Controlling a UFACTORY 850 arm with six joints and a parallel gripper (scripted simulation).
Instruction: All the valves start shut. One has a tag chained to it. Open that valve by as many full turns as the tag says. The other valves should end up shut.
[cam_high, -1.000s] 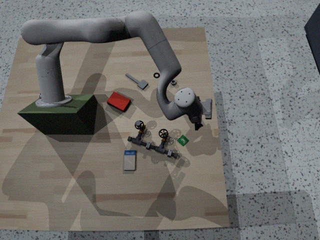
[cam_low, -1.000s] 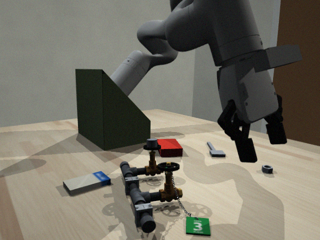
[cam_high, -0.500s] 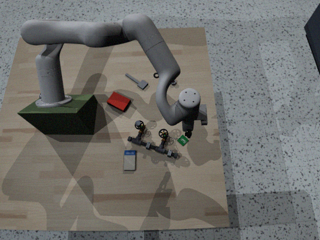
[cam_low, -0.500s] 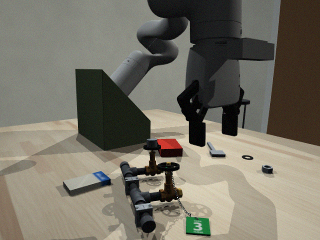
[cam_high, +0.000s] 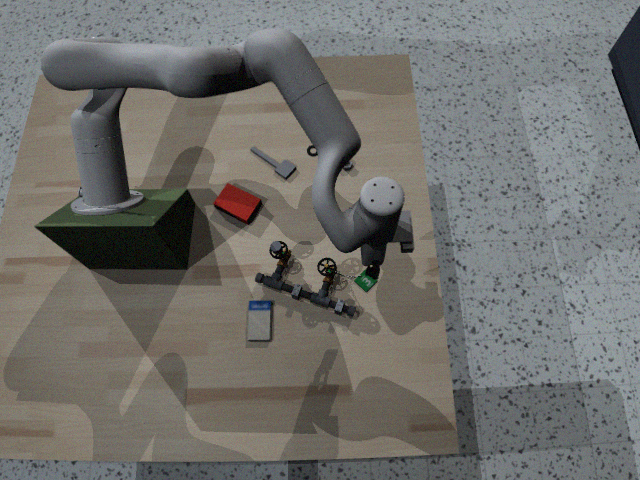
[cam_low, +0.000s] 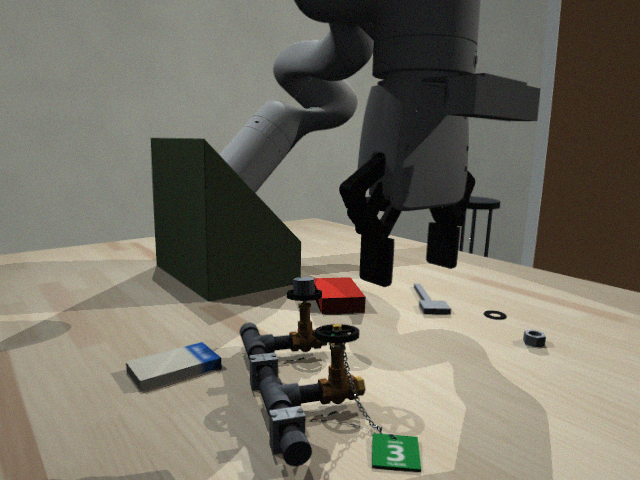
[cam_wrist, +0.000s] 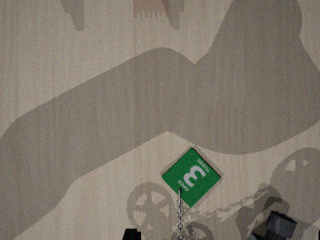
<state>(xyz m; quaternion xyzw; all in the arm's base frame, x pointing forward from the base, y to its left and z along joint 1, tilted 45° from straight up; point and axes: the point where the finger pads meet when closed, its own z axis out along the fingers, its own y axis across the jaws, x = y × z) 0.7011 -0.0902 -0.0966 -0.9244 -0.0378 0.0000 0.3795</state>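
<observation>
The green tag lies 20 cm below my hand, 1 cm to the left of it and 1 cm behind it. From my hand the other things lie so: red block 38 cm behind, 23 cm to the left, 18 cm below; grey-and-blue block 29 cm behind, 19 cm below, 13 cm to the right; grey bar tool 38 cm to the left, 28 cm behind, 19 cm below.
</observation>
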